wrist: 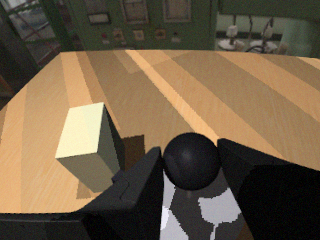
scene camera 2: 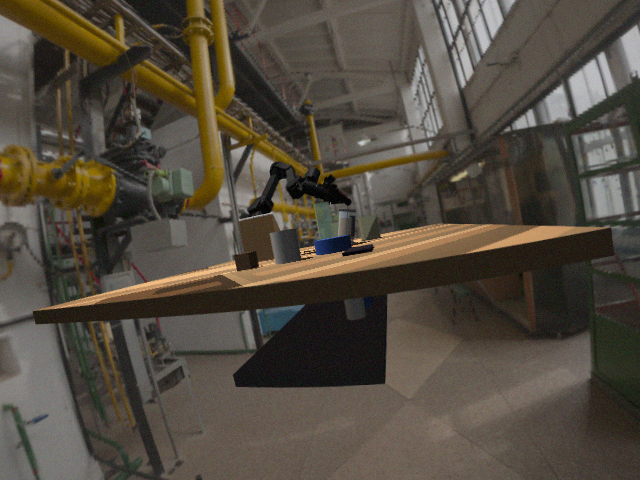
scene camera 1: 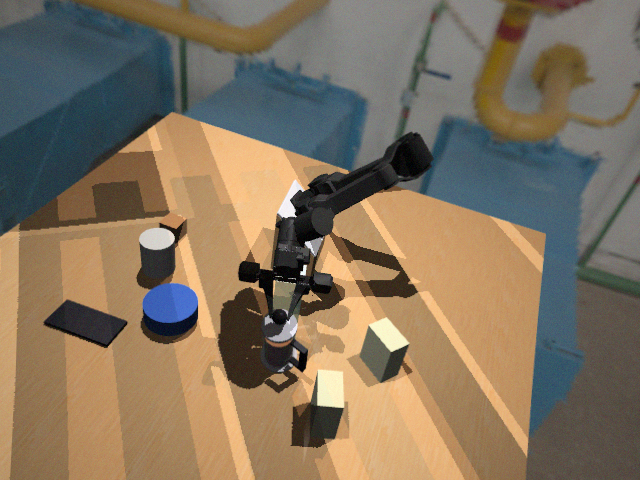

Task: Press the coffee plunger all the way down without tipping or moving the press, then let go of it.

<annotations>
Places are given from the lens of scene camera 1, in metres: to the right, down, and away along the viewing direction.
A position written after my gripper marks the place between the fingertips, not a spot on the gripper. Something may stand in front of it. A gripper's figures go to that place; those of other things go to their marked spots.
my gripper (scene camera 1: 279, 319): -0.08, 0.16, 1.11
coffee press (scene camera 1: 279, 353): -0.08, 0.23, 1.17
blue disc (scene camera 1: 170, 309): -0.33, 0.15, 1.26
</annotations>
